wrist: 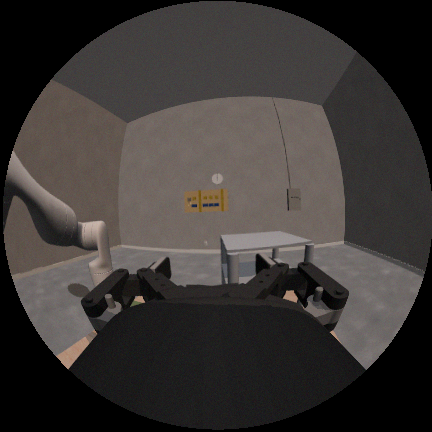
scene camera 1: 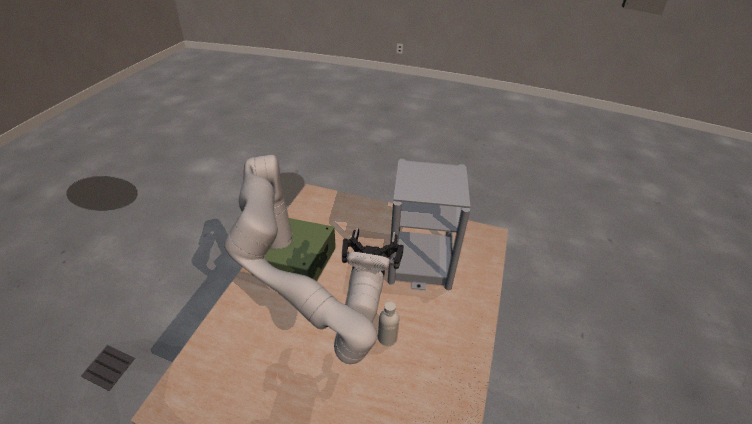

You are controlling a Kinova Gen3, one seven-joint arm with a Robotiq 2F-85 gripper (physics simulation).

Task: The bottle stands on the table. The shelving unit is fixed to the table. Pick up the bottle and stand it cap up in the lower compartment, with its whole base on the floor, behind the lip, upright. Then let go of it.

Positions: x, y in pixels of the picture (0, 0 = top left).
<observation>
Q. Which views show the cream bottle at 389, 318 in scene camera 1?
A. Scene camera 1 only.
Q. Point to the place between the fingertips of the gripper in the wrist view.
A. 212, 265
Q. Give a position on a grey shelving unit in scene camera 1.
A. At 429, 196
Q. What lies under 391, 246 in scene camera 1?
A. The gripper.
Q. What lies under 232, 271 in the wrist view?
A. A grey shelving unit.
</observation>
